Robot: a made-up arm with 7 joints.
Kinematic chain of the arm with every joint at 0, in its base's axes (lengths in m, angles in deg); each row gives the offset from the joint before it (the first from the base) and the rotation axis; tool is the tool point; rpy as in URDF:
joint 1: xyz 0 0 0.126 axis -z
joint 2: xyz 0 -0.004 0.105 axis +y
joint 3: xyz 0 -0.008 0.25 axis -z
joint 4: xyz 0 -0.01 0.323 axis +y
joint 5: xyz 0 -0.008 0.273 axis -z
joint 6: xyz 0 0 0.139 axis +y
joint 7: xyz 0 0 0.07 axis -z
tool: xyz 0 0 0 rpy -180 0 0
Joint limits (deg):
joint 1: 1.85..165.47
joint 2: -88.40..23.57
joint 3: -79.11..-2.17
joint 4: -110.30..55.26
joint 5: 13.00..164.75
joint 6: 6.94..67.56
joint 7: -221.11..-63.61
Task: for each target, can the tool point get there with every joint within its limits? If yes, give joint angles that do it. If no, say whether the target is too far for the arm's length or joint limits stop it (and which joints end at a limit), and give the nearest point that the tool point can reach.
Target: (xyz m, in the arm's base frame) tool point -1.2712 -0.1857 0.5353
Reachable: no: too far | nearest point -1.0110 -0.1159 0.4733 | short by 0.276 m
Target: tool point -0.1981 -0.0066 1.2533
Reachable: yes | joints 152.41 9.41 -68.34 -12.70 24.81 37.19 -150.80
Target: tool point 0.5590 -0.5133 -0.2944
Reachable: no: joint limits stop it (at a limit: joint 1, joint 2, joint 3, joint 5, joint 6) | nearest point 0.4033 0.1553 -0.2116 | short by 0.691 m
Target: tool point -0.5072 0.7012 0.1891
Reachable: yes | joints 77.49 -70.69 -42.16 -67.70 127.11 26.27 -206.62
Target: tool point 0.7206 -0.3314 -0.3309
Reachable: no: joint limits stop it (at a limit: joint 1, joint 2, joint 3, joint 5, joint 6) | nearest point 0.5761 0.2011 -0.2322 | short by 0.560 m
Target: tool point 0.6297 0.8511 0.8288
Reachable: no: too far | nearest point 0.5465 0.7386 0.7498 | short by 0.161 m
